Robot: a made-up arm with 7 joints.
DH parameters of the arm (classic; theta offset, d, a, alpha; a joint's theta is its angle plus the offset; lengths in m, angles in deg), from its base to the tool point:
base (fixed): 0 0 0.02 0
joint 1: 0 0.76 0.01 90
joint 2: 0 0.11 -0.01 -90
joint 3: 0 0.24 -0.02 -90
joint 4: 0 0.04 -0.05 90
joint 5: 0 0.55 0.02 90
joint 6: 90 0.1 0.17 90
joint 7: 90 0 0.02 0
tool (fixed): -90 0.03 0 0
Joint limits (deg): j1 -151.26..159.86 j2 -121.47..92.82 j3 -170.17..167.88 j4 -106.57..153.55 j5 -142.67..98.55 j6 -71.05..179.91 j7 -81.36..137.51
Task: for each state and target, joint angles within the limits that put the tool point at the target. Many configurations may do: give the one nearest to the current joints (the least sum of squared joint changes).
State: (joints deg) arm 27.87 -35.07 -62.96 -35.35 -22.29 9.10 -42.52
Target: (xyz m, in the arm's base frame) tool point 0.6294 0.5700 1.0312
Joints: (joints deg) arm 9.06 -72.33 -92.40 -41.08 -24.70 14.44 -42.29
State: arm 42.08 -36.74 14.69 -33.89 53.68 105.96 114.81
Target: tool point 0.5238 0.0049 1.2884
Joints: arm 41.22 -61.07 21.94 -38.07 55.11 135.53 116.13
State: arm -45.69 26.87 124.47 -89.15 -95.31 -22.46 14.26
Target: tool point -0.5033 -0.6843 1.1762
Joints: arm -22.17 34.86 96.16 -57.47 -104.76 0.52 1.35
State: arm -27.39 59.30 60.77 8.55 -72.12 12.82 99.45
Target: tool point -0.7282 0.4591 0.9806
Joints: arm -23.32 81.23 67.89 33.62 -71.72 15.50 100.34
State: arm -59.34 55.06 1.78 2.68 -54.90 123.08 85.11
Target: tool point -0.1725 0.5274 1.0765
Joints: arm -62.58 32.06 -21.82 -22.78 -60.80 152.63 86.29
